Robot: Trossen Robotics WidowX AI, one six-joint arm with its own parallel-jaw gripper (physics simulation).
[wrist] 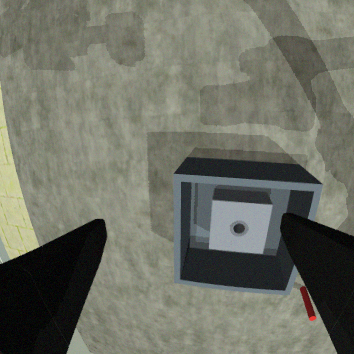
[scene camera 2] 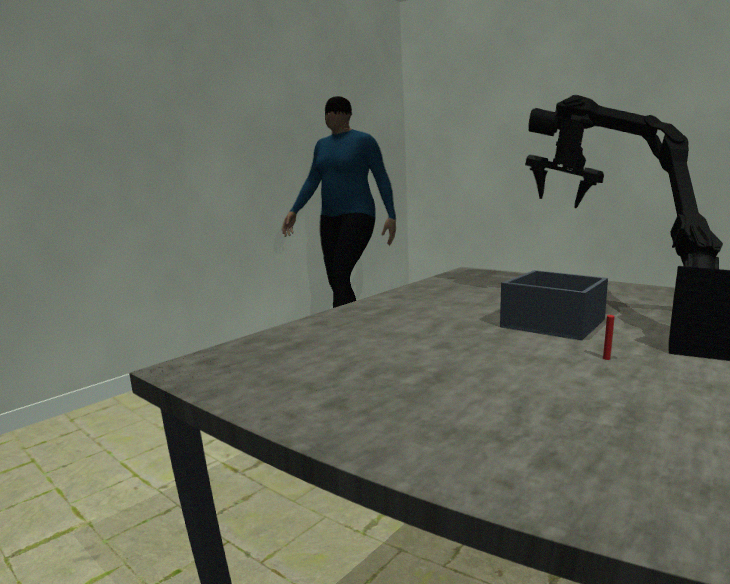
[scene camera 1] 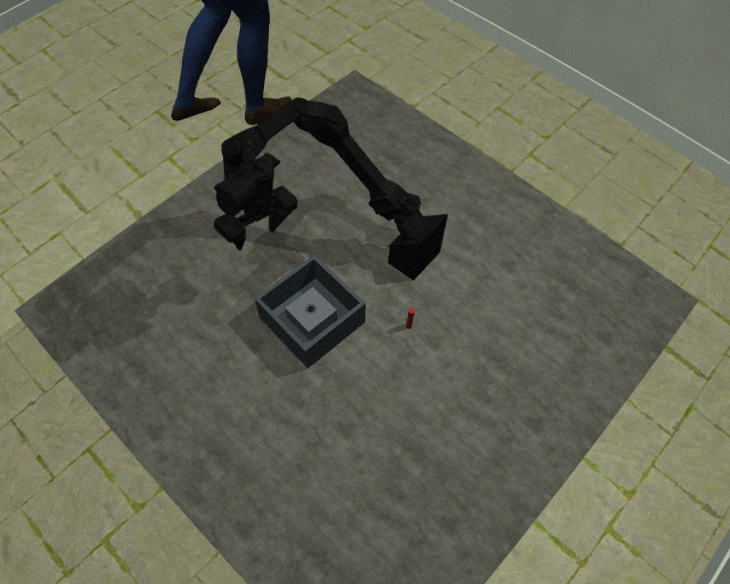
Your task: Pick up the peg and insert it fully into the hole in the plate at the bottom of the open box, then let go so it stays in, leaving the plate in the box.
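Places are measured from the arm's base along level axes (x back, y right, z up), in millimetres.
Pixels of known places: gripper, between the fingertips: (wrist: 194, 225) (scene camera 2: 557, 203) (scene camera 1: 255, 240); arm's base, origin of its link: (scene camera 2: 701, 285) (scene camera 1: 416, 231).
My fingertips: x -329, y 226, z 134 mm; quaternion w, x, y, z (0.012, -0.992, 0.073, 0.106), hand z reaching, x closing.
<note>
Ahead of a thing's pixels: the offset from my fingertips to its middle. Level surfaces: height alone.
The red peg @(dx +156, dy -334, dz -222 mm) (scene camera 1: 410, 319) (scene camera 2: 608, 337) (wrist: 308, 304) stands upright on the table, beside the box and apart from it; in the wrist view it shows close to the right finger. The open grey-blue box @(dx +22, dy -128, dz -213 mm) (scene camera 1: 336, 347) (scene camera 2: 540, 309) (wrist: 177, 230) sits on the table. Inside it lies the light grey plate @(dx +22, dy -128, dz -228 mm) (scene camera 1: 299, 315) (wrist: 222, 235) with a round, empty hole near its middle; box walls hide the plate in scene camera 2. My gripper (scene camera 1: 256, 239) (scene camera 2: 558, 203) (wrist: 194, 225) is open and empty, pointing down, high above the table and higher than the box rim.
The arm's black base (scene camera 1: 415, 252) (scene camera 2: 701, 313) stands on the grey table @(dz -262 mm) (scene camera 1: 377, 438) (scene camera 2: 365, 389) near the peg and the box. The arm arches up from it. One person (scene camera 2: 345, 176) shows beyond the table in scene camera 2, and a person's legs (scene camera 1: 252, 57) show in scene camera 1.
</note>
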